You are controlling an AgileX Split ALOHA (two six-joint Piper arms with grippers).
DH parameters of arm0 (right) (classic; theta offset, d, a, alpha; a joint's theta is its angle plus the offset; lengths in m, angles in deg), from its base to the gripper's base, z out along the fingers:
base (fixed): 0 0 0 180
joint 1: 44.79 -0.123 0 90
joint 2: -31.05 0 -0.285 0
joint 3: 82.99 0 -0.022 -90
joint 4: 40.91 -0.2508 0 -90
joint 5: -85.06 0 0.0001 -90
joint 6: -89.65 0.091 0 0
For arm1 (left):
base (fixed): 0 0 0 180
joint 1: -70.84 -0.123 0 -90
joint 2: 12.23 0 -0.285 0
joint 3: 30.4 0 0.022 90
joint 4: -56.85 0.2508 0 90
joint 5: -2.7 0 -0.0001 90
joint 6: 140.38 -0.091 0 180
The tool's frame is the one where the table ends.
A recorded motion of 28 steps. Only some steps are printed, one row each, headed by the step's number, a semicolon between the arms.
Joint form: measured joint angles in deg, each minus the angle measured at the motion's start. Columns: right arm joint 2, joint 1, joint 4, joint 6, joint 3, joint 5; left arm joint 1, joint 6, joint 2, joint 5, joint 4, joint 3.
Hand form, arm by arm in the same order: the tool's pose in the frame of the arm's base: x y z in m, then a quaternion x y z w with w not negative. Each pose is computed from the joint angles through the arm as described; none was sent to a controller.
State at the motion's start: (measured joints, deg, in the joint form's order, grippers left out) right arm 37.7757 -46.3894 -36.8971 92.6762 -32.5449 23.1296; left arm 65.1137 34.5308 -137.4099 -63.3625 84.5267 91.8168
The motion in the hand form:
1: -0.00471 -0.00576 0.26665 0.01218 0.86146 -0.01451 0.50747; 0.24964 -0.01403 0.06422 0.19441 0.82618 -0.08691 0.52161
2: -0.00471 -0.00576 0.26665 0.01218 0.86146 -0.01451 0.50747; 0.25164 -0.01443 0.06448 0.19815 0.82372 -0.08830 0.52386
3: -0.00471 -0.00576 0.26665 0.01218 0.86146 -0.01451 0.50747; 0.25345 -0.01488 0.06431 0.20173 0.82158 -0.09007 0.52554
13: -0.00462 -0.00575 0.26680 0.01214 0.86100 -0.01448 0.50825; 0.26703 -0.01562 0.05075 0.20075 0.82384 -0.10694 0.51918
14: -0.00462 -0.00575 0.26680 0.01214 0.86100 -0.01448 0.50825; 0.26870 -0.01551 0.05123 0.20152 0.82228 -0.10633 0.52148
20: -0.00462 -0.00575 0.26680 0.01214 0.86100 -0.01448 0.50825; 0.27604 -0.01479 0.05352 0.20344 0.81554 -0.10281 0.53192
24: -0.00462 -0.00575 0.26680 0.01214 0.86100 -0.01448 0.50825; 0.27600 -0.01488 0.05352 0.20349 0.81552 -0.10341 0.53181
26: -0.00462 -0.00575 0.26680 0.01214 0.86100 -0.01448 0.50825; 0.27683 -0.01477 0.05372 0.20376 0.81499 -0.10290 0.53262
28: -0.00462 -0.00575 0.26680 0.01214 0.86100 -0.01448 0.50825; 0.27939 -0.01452 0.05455 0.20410 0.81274 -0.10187 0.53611
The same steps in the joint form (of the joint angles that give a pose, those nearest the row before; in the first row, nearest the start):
1: 0.00 0.00 0.00 0.00 0.00 0.00; 0.00 0.00 0.00 0.00 0.20 0.45
2: 0.00 0.00 0.00 0.00 0.00 0.00; 0.00 0.00 -0.10 0.00 0.67 0.92
3: 0.00 0.00 0.00 0.00 0.00 0.00; 0.00 0.00 -0.31 -0.05 1.14 1.37
13: 0.00 0.00 0.00 0.00 0.00 0.11; 0.00 1.74 -4.55 0.07 2.84 5.22
14: 0.00 0.00 0.00 0.00 0.00 0.11; 0.00 1.74 -4.55 0.07 2.88 5.55
20: 0.00 0.00 0.00 0.00 0.00 0.11; 0.00 1.74 -4.55 0.02 2.88 7.01
24: 0.00 0.00 0.00 0.00 0.00 0.11; 0.00 1.80 -4.55 0.02 2.95 7.01
26: 0.00 0.00 0.00 0.00 0.00 0.11; 0.00 1.80 -4.55 0.07 2.95 7.18
28: 0.00 0.00 0.00 0.00 0.00 0.11; 0.00 1.85 -4.55 0.07 2.94 7.69

